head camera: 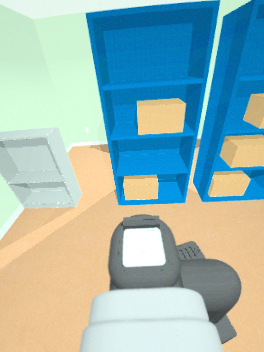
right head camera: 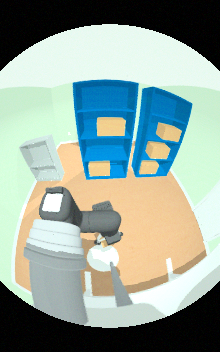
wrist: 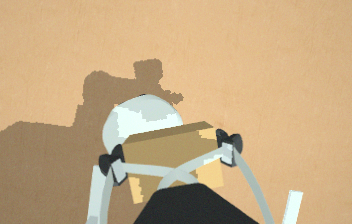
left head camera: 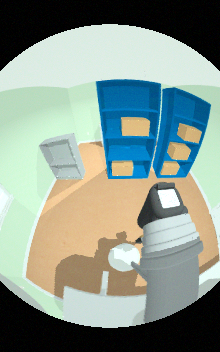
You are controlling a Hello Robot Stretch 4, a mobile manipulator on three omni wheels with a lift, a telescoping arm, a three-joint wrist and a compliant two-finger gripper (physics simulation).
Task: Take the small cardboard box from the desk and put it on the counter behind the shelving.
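Seen in the pictures: gripper, fingertip midpoint: (wrist: 171, 149); robot's base at its link origin: (right head camera: 103, 256) (wrist: 146, 130) (left head camera: 123, 256).
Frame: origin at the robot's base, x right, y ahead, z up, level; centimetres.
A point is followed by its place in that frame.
Note:
The small cardboard box (wrist: 165, 150) @(x 7.8, y 17.1, z 103.7 cm) (right head camera: 103, 244) @(x 6.0, y 12.8, z 103.7 cm) is held between the two dark fingertips in the wrist view, slightly tilted, with floor far below it. My gripper (wrist: 171, 149) @(x 8.7, y 16.1, z 99.0 cm) (right head camera: 109, 238) @(x 8.7, y 16.1, z 99.0 cm) is shut on it, one fingertip against each side. In the head camera view the fingers and the box are hidden behind the arm and wrist. Two tall blue shelving units (head camera: 153, 84) @(x 18.3, y 156.1, z 140.3 cm) (left head camera: 129, 110) @(x 22.8, y 201.5, z 133.5 cm) stand ahead across the floor. I cannot make out which surface is the counter behind the shelving.
Larger cardboard boxes (head camera: 161, 117) @(x 26.3, y 157.9, z 112.2 cm) (head camera: 140, 187) @(x 2.9, y 158.5, z 26.9 cm) stand on the blue shelves. A low grey shelf unit (head camera: 70, 172) @(x -89.1, y 177.1, z 44.7 cm) (left head camera: 78, 160) @(x -89.3, y 170.9, z 42.8 cm) stands at the left wall. A white round part (left head camera: 124, 257) @(x 0.7, y -0.4, z 18.7 cm) (wrist: 142, 112) @(x -1.8, y 12.2, z 18.7 cm) is low below the gripper. A white table edge (left head camera: 82, 300) @(x -26.4, y -28.7, z 92.2 cm) with legs shows at the bottom.

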